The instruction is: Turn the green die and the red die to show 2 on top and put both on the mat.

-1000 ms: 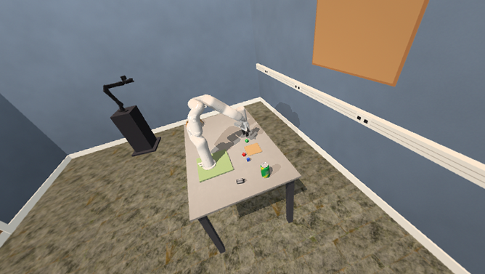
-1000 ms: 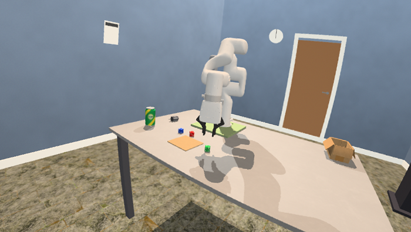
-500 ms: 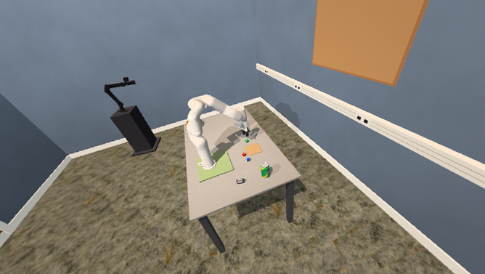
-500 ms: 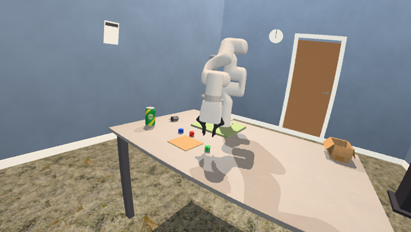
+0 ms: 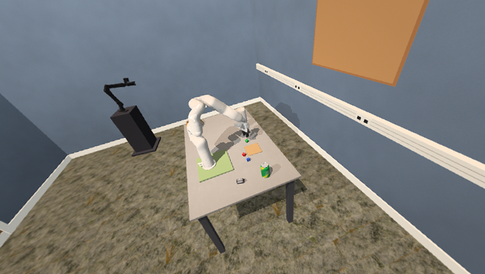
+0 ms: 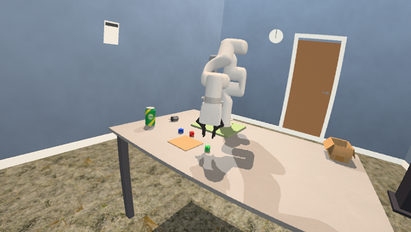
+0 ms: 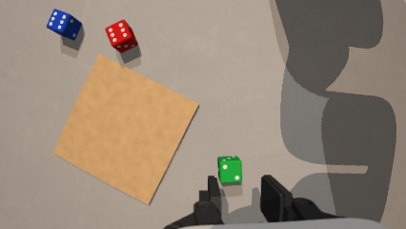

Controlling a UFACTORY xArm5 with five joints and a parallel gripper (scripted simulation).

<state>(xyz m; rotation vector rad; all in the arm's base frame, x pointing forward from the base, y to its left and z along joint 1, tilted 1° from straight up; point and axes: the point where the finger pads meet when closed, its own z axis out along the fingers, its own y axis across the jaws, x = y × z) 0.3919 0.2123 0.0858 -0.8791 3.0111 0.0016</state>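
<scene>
The green die is 8 cm below my hand. Round my hand: blue die: 26 cm to the right, 8 cm below, 4 cm behind; then red die: 19 cm to the right, 8 cm below, 6 cm behind; then mat: 13 cm to the right, 9 cm below, 3 cm ahead.
</scene>
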